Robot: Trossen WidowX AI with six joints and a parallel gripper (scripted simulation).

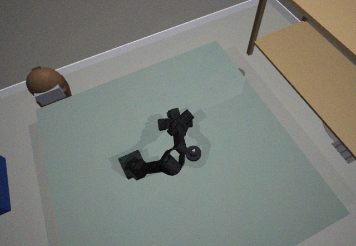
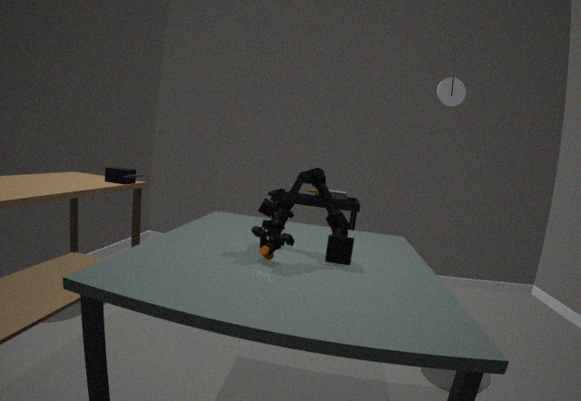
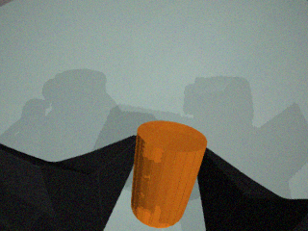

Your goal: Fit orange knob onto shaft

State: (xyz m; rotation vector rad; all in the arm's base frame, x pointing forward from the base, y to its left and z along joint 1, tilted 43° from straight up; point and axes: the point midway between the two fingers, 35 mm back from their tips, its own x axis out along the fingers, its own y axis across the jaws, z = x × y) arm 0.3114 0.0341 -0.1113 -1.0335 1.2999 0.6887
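My gripper tip is 1 cm to the left of the orange knob and 1 cm below it. From my gripper tip the other things lie so: dark round pedestal (2 cm behind, 22 cm to the right, 1 cm below).
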